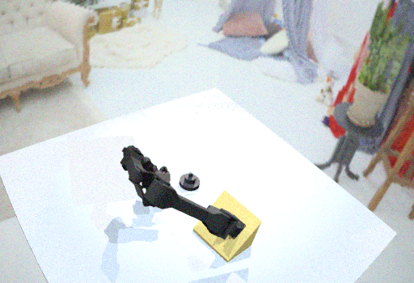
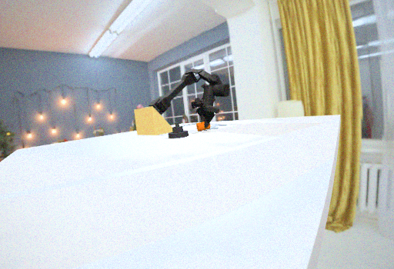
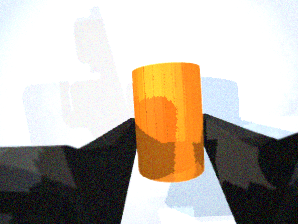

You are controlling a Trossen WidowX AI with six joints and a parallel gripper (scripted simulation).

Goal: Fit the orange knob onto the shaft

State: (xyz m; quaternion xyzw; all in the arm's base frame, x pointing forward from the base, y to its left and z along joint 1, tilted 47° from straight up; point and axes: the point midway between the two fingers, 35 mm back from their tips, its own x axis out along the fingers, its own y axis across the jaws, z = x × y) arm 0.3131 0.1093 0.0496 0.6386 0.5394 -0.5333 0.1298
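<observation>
Right now the pedestal is 18 cm to the right of my gripper tip and 2 cm above it. Round my gripper tip: orange knob (1 cm above).
</observation>
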